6 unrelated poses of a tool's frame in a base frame.
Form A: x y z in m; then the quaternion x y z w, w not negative.
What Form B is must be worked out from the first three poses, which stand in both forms.
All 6 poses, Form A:
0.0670 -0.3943 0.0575 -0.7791 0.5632 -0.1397 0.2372
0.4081 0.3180 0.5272 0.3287 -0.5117 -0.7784 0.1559
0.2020 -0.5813 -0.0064 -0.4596 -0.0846 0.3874 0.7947
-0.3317 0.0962 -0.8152 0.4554 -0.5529 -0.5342 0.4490
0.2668 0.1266 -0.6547 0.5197 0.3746 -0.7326 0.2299
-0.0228 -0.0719 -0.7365 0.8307 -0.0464 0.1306 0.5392
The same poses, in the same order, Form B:
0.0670 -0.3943 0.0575 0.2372 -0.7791 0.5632 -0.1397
0.4081 0.3180 0.5272 0.1559 0.3287 -0.5117 -0.7784
0.2020 -0.5813 -0.0064 0.7947 -0.4596 -0.0846 0.3874
-0.3317 0.0962 -0.8152 0.4490 0.4554 -0.5529 -0.5342
0.2668 0.1266 -0.6547 0.2299 0.5197 0.3746 -0.7326
-0.0228 -0.0719 -0.7365 0.5392 0.8307 -0.0464 0.1306

